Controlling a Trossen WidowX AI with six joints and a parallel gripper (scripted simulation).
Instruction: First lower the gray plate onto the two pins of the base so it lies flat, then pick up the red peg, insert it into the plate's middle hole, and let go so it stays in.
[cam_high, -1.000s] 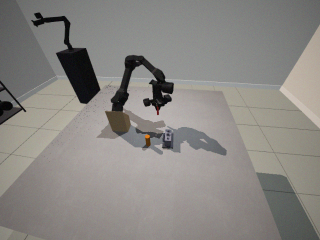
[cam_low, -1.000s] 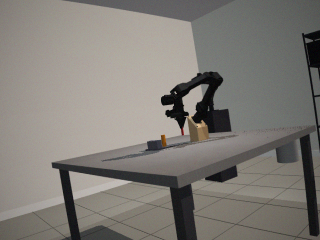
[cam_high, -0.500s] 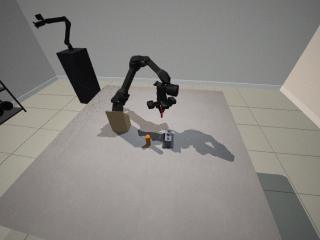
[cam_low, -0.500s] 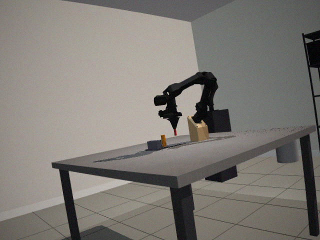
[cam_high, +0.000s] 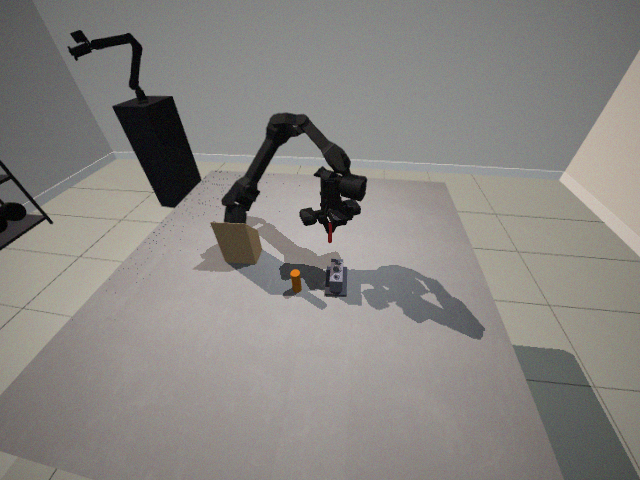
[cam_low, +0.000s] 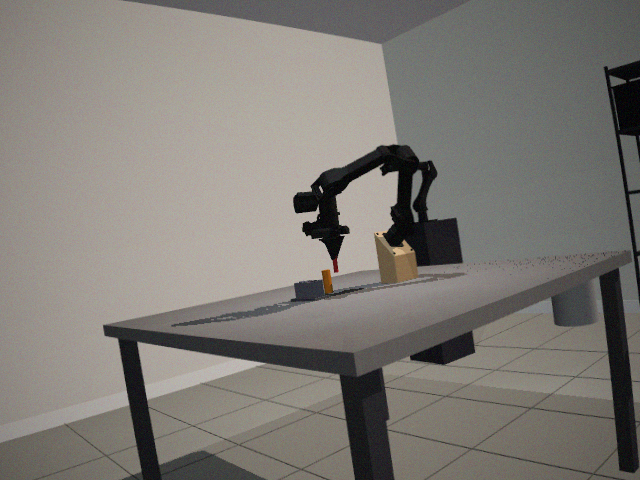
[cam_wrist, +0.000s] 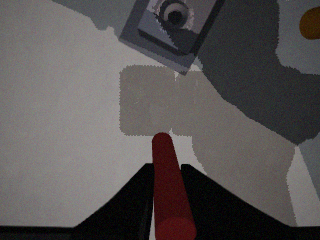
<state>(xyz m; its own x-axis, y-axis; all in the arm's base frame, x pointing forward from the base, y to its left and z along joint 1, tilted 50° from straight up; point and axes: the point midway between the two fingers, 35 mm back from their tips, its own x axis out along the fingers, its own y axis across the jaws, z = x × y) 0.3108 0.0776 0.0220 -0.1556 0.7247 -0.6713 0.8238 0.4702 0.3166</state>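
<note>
Now: gripper tip 100 mm to the left of the gray plate, 70 mm above it and 40 mm short of it. From my gripper tip the other things lie so: orange cylinder 160 mm to the right, 80 mm below, 70 mm behind; then red peg right at my gripper tip.
</note>
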